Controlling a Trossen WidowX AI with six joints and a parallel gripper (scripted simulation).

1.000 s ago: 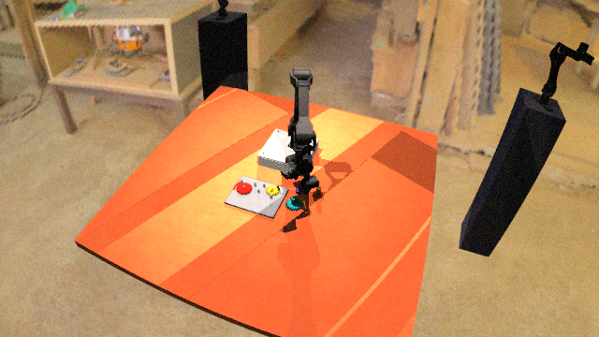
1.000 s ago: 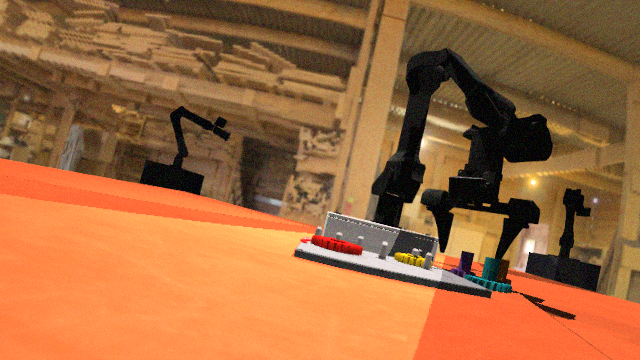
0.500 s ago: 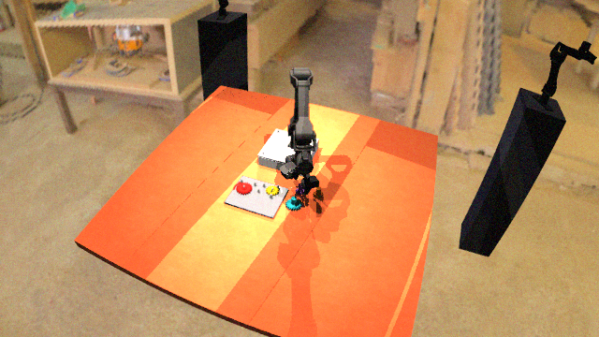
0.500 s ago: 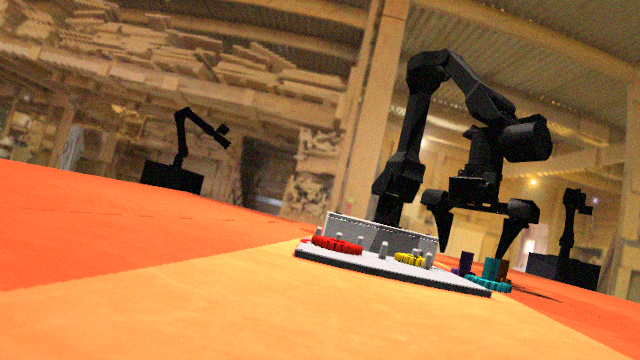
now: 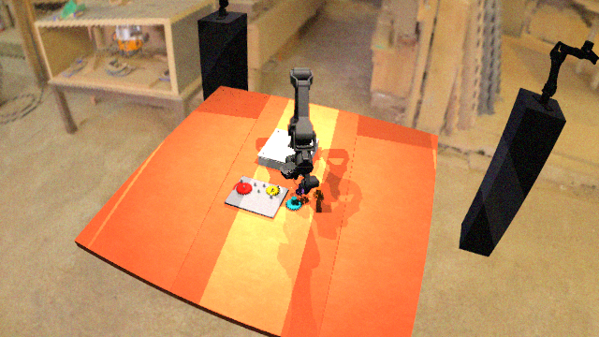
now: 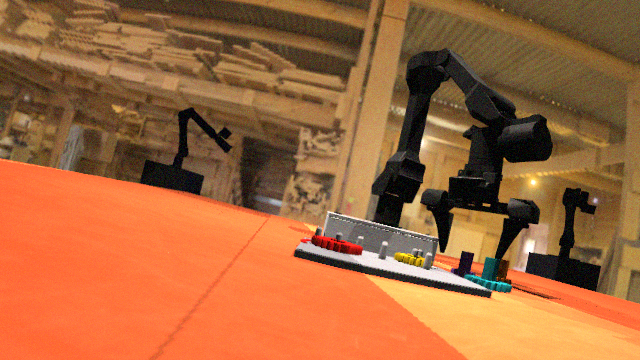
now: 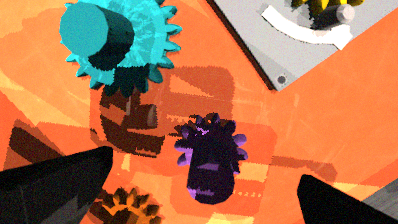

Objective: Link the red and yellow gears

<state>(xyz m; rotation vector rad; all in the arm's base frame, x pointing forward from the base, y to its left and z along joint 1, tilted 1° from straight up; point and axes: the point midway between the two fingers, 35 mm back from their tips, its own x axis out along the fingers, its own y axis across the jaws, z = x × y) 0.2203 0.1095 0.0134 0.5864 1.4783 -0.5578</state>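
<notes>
The red gear lies 21 cm to the right of my gripper tip, 9 cm ahead of it and 1 cm below it. From my gripper tip the other things lie so: orange gear (7 cm to the left, 1 cm below, 1 cm behind); purple gear (1 cm below); cyan gear (8 cm ahead, 1 cm below).
</notes>
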